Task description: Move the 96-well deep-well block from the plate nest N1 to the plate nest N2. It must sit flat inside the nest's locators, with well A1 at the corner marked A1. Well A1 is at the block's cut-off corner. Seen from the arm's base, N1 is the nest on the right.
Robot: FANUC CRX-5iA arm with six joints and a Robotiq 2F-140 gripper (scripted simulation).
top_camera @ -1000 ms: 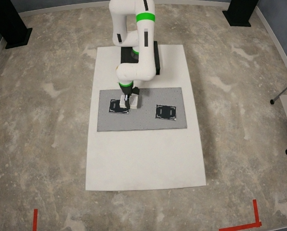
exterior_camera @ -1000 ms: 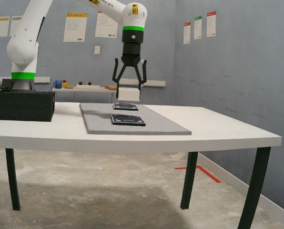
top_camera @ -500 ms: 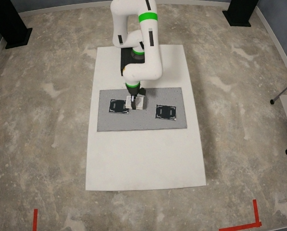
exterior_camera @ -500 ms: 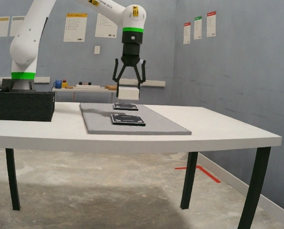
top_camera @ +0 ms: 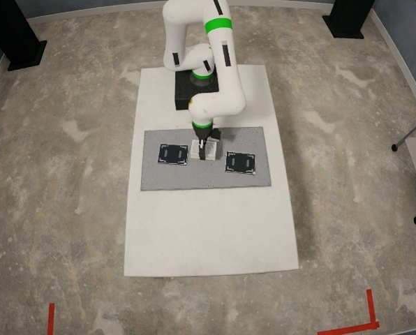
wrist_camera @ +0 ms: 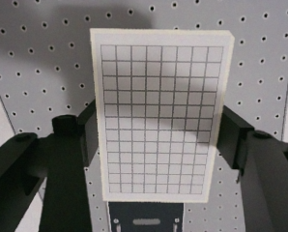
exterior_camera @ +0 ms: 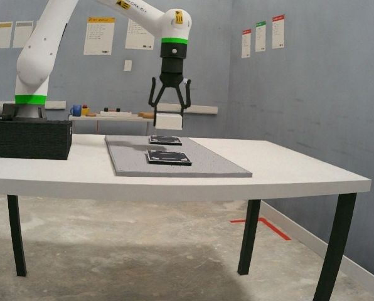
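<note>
Now: the plate nest N2 50 mm ahead of my hand, 200 mm to the left of it and 100 mm below it. Round my hand: plate nest 40 mm behind, 170 mm to the right, 100 mm below; A1 label 120 mm ahead, 260 mm to the left, 100 mm below; deep-well block 10 mm below.
</note>
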